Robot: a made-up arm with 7 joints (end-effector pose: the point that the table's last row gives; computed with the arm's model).
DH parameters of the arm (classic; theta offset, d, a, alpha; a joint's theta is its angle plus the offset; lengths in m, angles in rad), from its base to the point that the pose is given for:
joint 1: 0 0.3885 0 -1.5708
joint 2: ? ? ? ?
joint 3: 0 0.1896 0.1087 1.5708
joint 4: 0 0 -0.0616 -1.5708
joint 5: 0 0.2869 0 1.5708
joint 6: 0 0 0.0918 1.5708
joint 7: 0 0 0 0
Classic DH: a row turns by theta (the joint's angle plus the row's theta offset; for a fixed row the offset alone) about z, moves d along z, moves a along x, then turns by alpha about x.
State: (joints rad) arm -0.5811 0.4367 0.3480 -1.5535 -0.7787 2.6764 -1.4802
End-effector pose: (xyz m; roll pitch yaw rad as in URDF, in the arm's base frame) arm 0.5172 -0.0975 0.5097 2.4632 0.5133 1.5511
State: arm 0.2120 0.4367 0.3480 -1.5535 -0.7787 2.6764 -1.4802
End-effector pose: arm 0.4323 0.3001 0.5097 2.4632 0.5133 2.3442
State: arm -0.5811 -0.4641 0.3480 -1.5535 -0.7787 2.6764 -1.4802
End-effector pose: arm 0.2839 0.0557 0.8445 1.3612 0.7321 0.8590
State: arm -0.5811 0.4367 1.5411 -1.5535 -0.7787 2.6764 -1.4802
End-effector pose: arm 0.3170 0.3136 0.6931 2.0203 0.2608 2.4834
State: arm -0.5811 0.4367 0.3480 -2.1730 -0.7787 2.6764 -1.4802
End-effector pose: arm 0.4531 -0.0504 0.3121 3.0704 0.2614 1.8808
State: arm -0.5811 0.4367 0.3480 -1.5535 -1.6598 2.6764 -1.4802
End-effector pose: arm 0.5012 -0.0594 0.4532 -3.0564 1.1911 2.5275
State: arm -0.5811 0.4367 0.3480 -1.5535 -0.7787 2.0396 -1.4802
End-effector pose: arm 0.5369 -0.1257 0.4636 3.0854 0.5662 1.5274
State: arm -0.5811 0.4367 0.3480 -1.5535 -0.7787 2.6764 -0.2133
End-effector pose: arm 0.5172 -0.0975 0.5097 2.3914 -0.3841 0.6217
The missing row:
joint 2: 0 0 0 1.5708
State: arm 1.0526 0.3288 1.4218 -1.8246 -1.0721 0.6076 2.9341
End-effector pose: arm -0.2903 0.3566 0.4683 -1.9225 -1.0421 -1.4413
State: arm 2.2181 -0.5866 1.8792 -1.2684 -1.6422 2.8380 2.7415
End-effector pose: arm -0.0632 -0.4922 0.5564 -1.1193 -0.9355 2.0131
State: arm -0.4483 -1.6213 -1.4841 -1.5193 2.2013 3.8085 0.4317
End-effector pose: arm -0.3451 -0.2128 0.3486 2.0222 0.3401 0.1001
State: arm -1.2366 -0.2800 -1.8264 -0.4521 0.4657 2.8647 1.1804
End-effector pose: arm -0.1687 0.1665 0.8805 -0.7447 0.2225 1.7716
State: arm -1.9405 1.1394 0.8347 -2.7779 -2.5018 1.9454 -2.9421
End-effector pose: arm 0.2240 -0.0202 0.1741 -2.7831 -0.2340 -2.3348
